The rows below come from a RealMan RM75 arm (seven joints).
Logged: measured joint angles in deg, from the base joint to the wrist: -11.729 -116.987 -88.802 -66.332 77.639 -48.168 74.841; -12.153 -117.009 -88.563 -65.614 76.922 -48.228 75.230; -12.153 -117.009 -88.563 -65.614 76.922 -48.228 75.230; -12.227 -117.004 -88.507 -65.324 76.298 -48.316 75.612; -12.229 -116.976 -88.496 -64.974 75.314 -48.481 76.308; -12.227 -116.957 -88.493 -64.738 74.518 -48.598 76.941; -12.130 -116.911 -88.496 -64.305 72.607 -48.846 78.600; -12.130 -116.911 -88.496 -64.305 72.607 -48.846 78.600; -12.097 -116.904 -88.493 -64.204 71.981 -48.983 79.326
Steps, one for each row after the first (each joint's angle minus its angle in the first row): -0.424 -0.022 0.239 0.718 -0.717 -0.060 0.389; -0.424 -0.022 0.239 0.718 -0.717 -0.060 0.389; -0.498 -0.017 0.295 1.008 -1.341 -0.148 0.771; -0.500 0.011 0.306 1.358 -2.325 -0.313 1.467; -0.498 0.030 0.309 1.594 -3.121 -0.430 2.100; -0.401 0.076 0.306 2.027 -5.032 -0.678 3.759; -0.401 0.076 0.306 2.027 -5.032 -0.678 3.759; -0.368 0.083 0.309 2.128 -5.658 -0.815 4.485
